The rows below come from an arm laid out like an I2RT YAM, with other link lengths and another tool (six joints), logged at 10 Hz.
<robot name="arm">
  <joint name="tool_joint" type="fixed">
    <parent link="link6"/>
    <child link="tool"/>
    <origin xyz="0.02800 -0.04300 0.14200" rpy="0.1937 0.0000 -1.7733"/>
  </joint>
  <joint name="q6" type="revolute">
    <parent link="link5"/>
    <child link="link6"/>
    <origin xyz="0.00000 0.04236 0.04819" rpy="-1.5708 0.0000 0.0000"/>
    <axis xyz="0 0 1"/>
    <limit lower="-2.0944" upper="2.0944"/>
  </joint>
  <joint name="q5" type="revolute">
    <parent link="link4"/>
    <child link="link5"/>
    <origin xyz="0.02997 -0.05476 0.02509" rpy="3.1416 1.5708 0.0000"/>
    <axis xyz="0 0 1"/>
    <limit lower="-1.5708" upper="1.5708"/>
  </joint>
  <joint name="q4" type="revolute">
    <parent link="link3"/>
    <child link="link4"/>
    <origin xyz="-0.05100 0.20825 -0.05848" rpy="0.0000 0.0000 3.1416"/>
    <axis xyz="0 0 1"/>
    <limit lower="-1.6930" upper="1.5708"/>
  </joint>
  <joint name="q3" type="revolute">
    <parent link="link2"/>
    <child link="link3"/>
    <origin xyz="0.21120 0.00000 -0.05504" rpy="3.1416 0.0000 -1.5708"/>
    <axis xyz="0 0 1"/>
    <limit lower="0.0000" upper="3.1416"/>
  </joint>
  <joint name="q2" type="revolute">
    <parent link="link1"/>
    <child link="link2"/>
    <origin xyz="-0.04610 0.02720 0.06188" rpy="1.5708 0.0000 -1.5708"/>
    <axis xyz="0 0 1"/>
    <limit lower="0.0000" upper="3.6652"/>
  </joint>
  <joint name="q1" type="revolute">
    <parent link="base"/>
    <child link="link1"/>
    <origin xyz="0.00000 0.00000 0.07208" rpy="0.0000 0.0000 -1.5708"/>
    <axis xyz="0 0 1"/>
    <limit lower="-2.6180" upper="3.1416"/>
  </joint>
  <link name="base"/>
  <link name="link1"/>
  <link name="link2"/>
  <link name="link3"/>
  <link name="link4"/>
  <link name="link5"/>
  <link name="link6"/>
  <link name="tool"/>
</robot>
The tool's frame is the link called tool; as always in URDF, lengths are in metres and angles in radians.
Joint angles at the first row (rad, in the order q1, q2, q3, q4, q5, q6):
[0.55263, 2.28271, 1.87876, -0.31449, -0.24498, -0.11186]
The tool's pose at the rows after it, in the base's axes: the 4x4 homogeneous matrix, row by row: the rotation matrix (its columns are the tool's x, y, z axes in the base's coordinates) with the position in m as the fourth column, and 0 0 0 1 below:
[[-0.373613 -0.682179 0.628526 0.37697], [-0.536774 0.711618 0.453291 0.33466], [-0.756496 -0.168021 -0.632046 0.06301], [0 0 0 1]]
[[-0.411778 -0.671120 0.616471 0.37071], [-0.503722 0.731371 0.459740 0.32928], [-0.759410 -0.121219 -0.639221 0.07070], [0 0 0 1]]
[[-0.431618 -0.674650 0.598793 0.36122], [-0.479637 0.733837 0.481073 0.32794], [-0.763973 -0.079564 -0.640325 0.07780], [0 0 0 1]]
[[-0.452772 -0.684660 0.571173 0.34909], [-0.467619 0.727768 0.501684 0.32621], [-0.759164 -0.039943 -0.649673 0.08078], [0 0 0 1]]
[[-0.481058 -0.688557 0.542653 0.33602], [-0.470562 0.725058 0.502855 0.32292], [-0.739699 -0.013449 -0.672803 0.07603], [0 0 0 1]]
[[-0.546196 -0.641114 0.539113 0.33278], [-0.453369 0.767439 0.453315 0.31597], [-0.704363 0.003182 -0.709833 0.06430], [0 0 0 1]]
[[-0.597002 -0.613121 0.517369 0.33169], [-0.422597 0.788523 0.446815 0.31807], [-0.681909 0.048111 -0.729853 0.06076], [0 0 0 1]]
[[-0.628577 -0.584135 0.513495 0.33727], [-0.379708 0.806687 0.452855 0.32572], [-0.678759 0.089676 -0.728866 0.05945], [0 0 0 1]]
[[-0.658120 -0.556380 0.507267 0.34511], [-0.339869 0.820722 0.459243 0.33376], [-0.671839 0.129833 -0.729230 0.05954], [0 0 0 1]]
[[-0.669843 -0.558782 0.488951 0.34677], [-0.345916 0.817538 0.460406 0.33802], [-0.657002 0.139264 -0.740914 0.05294], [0 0 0 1]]
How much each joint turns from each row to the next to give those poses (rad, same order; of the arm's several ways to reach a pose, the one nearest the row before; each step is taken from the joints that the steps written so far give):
[-0.01509, -0.03900, -0.04518, -0.01524, -0.00893, 0.03192]
[-0.01538, -0.04663, -0.04724, -0.00300, -0.02548, 0.03952]
[-0.00674, -0.04478, -0.04892, 0.00452, -0.03375, 0.02620]
[-0.00468, -0.03759, -0.04817, -0.00320, -0.03605, 0.01680]
[0.00146, -0.02625, -0.05140, -0.00636, -0.01454, 0.01222]
[0.00016, -0.00313, -0.03759, -0.00128, 0.04050, 0.05296]
[-0.00197, 0.02126, 0.01480, -0.01361, -0.00743, 0.05315]
[0.00176, 0.03442, 0.02963, 0.01645, -0.00660, 0.05728]
[-0.00008, 0.04661, 0.05800, -0.00322, -0.00875, 0.05217]
[0.00324, 0.04653, 0.04904, -0.02098, -0.00796, 0.00319]

